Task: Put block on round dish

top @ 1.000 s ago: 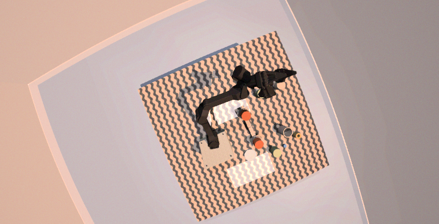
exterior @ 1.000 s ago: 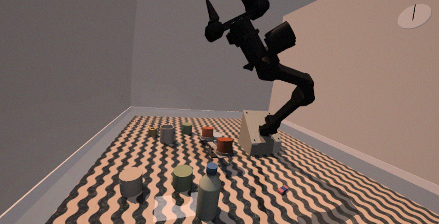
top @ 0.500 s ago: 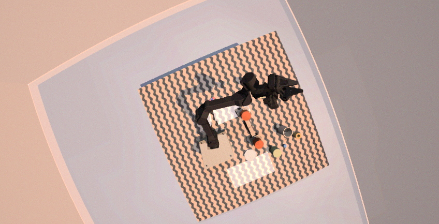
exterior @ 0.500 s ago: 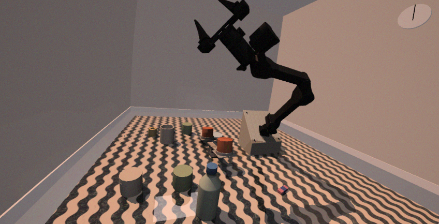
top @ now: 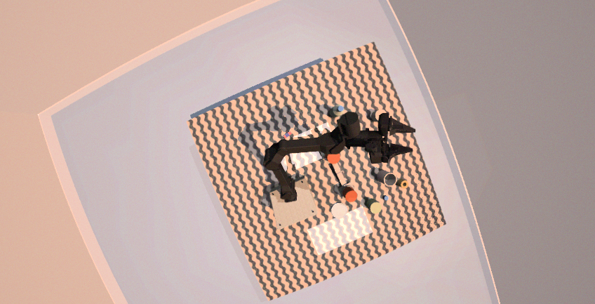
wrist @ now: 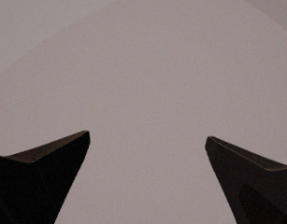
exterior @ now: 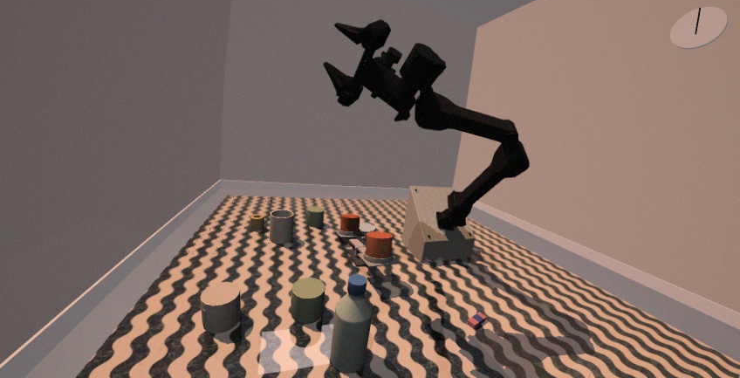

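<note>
Now: gripper tip 13 cm past the pale green block, 30 cm to the left of it and 54 cm above it. From my gripper tip the other things lie so: grey mug (11 cm ahead, 28 cm to the right, 54 cm below); then bottle (8 cm behind, 18 cm to the left, 47 cm below); then grey cylinder (18 cm ahead, 11 cm to the left, 54 cm below).
</note>
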